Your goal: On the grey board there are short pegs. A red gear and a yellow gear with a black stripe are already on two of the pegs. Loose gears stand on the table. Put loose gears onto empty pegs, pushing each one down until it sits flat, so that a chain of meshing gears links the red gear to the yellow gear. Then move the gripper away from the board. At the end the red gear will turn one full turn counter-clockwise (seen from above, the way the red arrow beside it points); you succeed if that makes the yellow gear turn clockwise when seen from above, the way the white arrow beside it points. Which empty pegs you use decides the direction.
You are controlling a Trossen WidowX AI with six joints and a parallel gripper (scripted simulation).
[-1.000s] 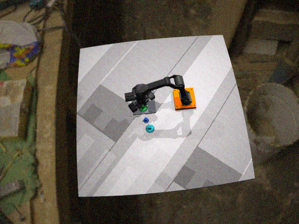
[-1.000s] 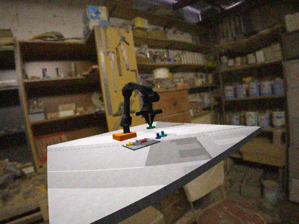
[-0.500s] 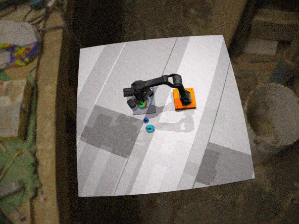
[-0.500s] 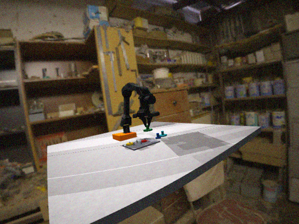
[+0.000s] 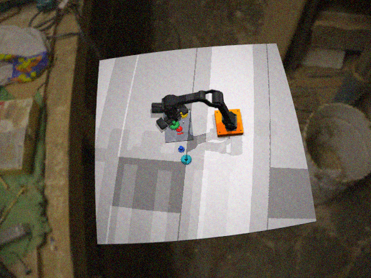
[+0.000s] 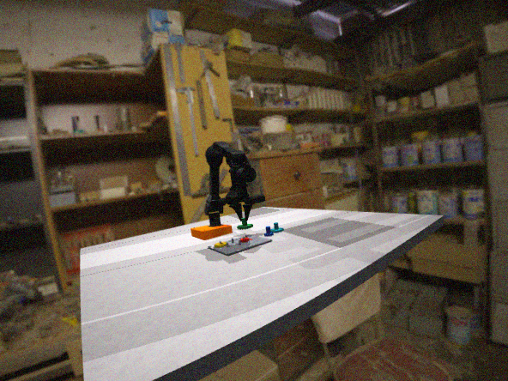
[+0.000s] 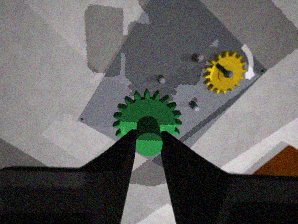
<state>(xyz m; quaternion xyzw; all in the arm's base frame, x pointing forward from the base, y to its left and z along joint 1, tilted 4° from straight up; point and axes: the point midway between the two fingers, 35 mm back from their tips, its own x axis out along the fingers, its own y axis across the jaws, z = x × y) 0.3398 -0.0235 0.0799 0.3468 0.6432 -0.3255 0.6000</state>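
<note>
My gripper tip is now 3 cm past the red gear and 8 cm above it. Round my gripper tip: yellow gear 6 cm behind, 9 cm to the right, 8 cm below; then blue gear 3 cm behind, 13 cm to the left, 8 cm below; then green gear 1 cm below.
</note>
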